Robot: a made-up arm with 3 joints. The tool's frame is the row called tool.
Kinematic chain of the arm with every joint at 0, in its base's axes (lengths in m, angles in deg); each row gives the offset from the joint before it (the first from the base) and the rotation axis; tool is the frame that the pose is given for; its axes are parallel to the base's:
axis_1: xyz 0 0 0.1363 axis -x
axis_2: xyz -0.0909 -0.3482 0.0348 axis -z
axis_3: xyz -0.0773 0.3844 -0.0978 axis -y
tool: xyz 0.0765 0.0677 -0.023
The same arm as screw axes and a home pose.
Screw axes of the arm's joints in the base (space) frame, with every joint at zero. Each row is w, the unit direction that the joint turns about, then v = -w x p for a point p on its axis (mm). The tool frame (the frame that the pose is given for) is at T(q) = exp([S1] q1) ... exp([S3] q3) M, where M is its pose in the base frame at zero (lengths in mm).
S1: w -1 0 0 v 0.0 -136.3 0.0
S2: w 0 0 -1 v 348.2 -90.9 0.0
S3: w 0 -1 0 v 73.3 0.0 168.2
M: xyz -91.7 103.9 50.3 (mm) quaternion w x y z 1 0 0 0

